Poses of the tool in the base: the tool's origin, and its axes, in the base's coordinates. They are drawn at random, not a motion.
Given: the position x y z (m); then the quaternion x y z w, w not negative.
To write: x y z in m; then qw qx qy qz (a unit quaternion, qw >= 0). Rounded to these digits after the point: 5 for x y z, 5 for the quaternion.
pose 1, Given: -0.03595, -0.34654, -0.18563, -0.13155, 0.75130, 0.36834, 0.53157
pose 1, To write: -0.03595, -0.34654, -0.18563, 0.53157, -0.13155, 0.75130, 0.36834
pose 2, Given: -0.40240, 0.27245, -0.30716, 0.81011, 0.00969, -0.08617, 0.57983
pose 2, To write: -0.40240, 0.27245, -0.30716, 0.57983, 0.81011, 0.00969, -0.08617
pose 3, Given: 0.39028, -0.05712, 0.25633, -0.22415, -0.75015, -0.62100, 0.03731
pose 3, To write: 0.39028, -0.05712, 0.25633, 0.03731, -0.22415, -0.75015, -0.62100
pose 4, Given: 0.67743, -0.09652, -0.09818, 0.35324, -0.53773, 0.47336, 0.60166
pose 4, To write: 0.67743, -0.09652, -0.09818, 0.60166, 0.35324, -0.53773, 0.47336
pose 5, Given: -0.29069, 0.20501, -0.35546, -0.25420, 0.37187, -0.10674, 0.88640
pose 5, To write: -0.29069, 0.20501, -0.35546, 0.88640, -0.25420, 0.37187, -0.10674
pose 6, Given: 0.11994, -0.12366, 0.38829, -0.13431, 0.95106, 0.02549, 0.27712
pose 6, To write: 0.11994, -0.12366, 0.38829, 0.27712, -0.13431, 0.95106, 0.02549
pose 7, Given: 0.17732, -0.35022, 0.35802, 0.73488, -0.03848, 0.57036, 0.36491
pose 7, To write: 0.17732, -0.35022, 0.35802, 0.36491, 0.73488, -0.03848, 0.57036
